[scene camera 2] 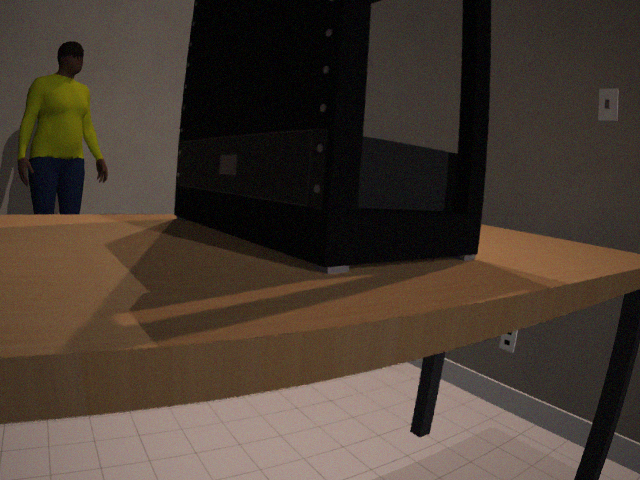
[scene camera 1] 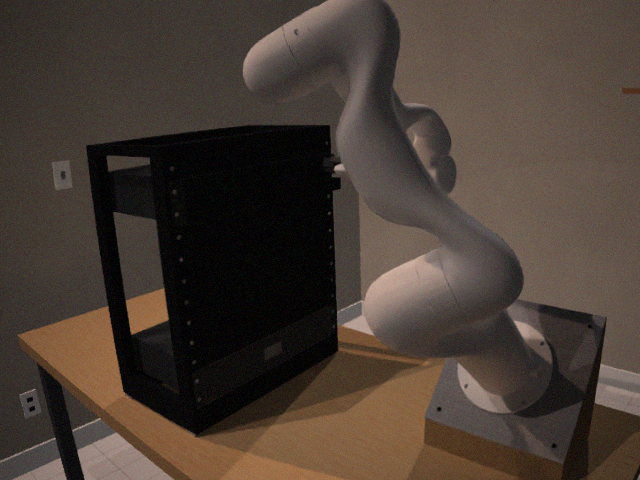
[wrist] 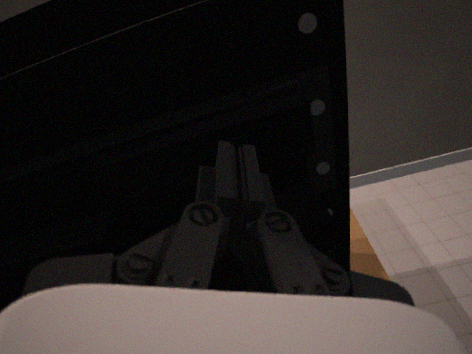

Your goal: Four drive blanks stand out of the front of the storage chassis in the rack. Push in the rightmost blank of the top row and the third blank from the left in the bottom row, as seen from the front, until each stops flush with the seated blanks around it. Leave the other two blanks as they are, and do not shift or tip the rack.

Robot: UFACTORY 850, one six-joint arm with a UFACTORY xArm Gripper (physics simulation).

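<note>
The black rack (scene camera 1: 258,242) (scene camera 2: 346,155) (wrist: 336,60) stands upright on the table. The storage chassis (scene camera 1: 133,192) shows through the rack's open side near the top in scene camera 1; its front is almost black in the wrist view, so single blanks and how far they stand out cannot be told. My gripper (scene camera 1: 326,165) (wrist: 230,168) is shut and empty. Its fingertips are at the upper right part of the rack's front, close to the chassis front; whether they touch a blank cannot be told. In scene camera 2 the gripper and the top of the rack do not show.
A lower unit (scene camera 1: 155,356) (scene camera 2: 403,175) sits at the bottom of the rack. The rack stands on a wooden table (scene camera 1: 330,413) (scene camera 2: 232,335). The arm's base plate (scene camera 1: 496,434) is bolted in front of the rack. A person in a yellow top (scene camera 2: 61,116) stands beyond the table.
</note>
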